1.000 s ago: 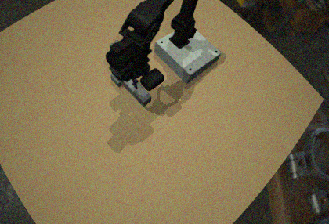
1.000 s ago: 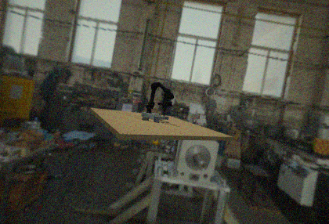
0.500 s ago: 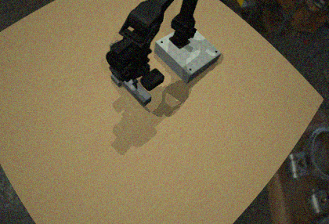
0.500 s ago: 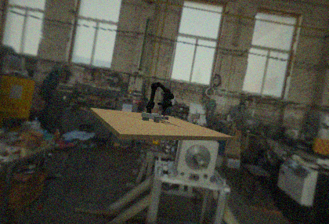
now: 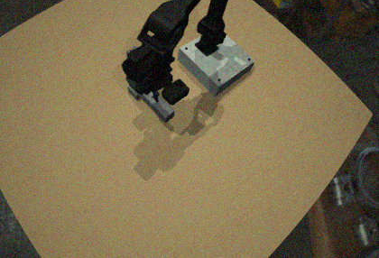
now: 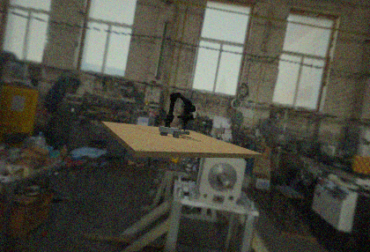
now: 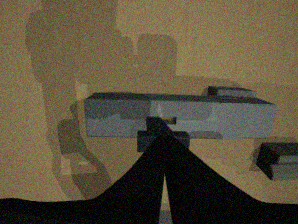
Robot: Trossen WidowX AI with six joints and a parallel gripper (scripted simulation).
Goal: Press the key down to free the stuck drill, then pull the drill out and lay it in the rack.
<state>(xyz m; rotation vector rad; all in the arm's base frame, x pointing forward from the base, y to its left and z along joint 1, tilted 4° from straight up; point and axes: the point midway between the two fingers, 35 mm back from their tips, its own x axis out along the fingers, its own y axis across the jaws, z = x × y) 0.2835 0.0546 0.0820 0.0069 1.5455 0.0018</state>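
Now: the block 10 mm behind my gripper tip, 30 mm to the right of it and 80 mm below it. Also, from my gripper tip: dark key piece 30 mm below.
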